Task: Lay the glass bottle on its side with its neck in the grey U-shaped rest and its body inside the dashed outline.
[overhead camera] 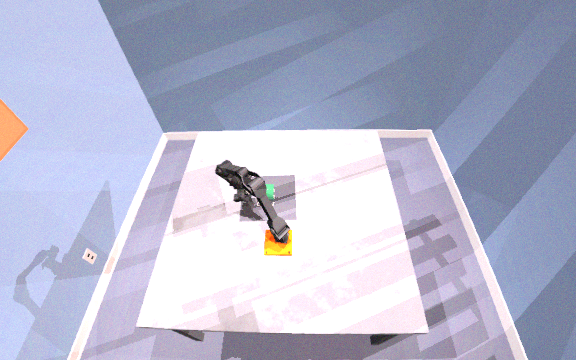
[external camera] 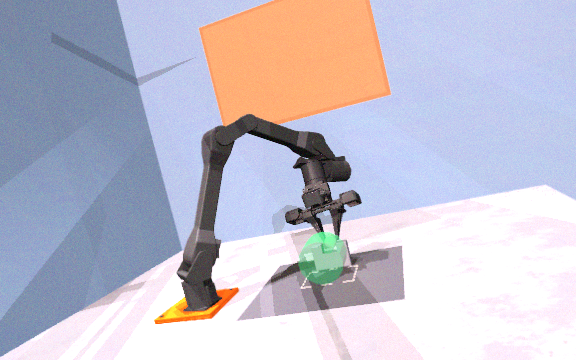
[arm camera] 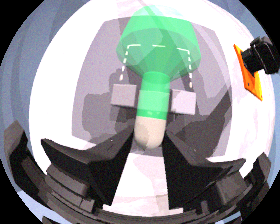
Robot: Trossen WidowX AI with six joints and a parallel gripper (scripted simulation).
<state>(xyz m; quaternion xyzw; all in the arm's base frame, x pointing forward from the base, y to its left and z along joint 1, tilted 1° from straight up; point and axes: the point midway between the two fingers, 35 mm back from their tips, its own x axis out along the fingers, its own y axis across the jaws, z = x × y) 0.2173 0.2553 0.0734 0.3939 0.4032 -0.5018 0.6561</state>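
Now: the green glass bottle 50 mm to the right of my gripper tip and 10 mm ahead of it. Round my gripper tip: grey mat: 110 mm to the right, 50 mm below, 20 mm ahead.
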